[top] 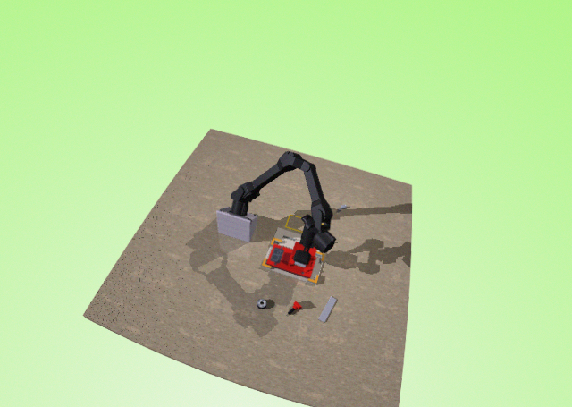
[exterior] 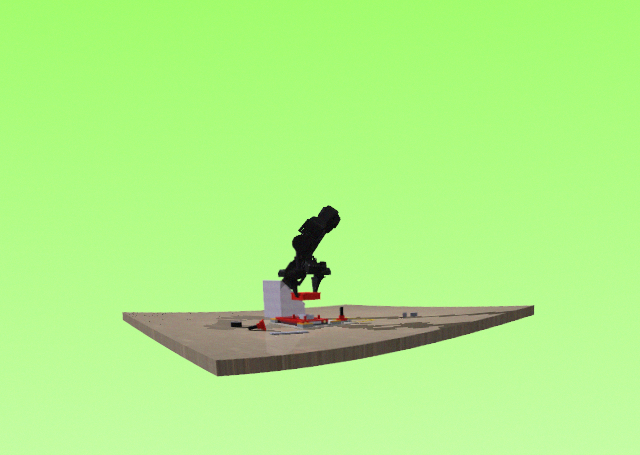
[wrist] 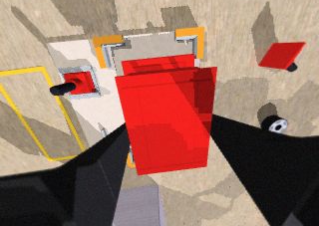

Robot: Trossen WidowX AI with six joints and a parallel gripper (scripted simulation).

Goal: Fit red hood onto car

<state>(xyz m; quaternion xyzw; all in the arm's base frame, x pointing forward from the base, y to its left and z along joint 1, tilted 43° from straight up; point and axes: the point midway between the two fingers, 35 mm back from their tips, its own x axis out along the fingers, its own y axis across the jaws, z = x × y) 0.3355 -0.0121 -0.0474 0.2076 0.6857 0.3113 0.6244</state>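
Now: gripper tip 8 cm above the grey engine block. Round my gripper tip: small wheel: 25 cm to the right, 10 cm below, 7 cm behind; then red hood: right at my gripper tip.
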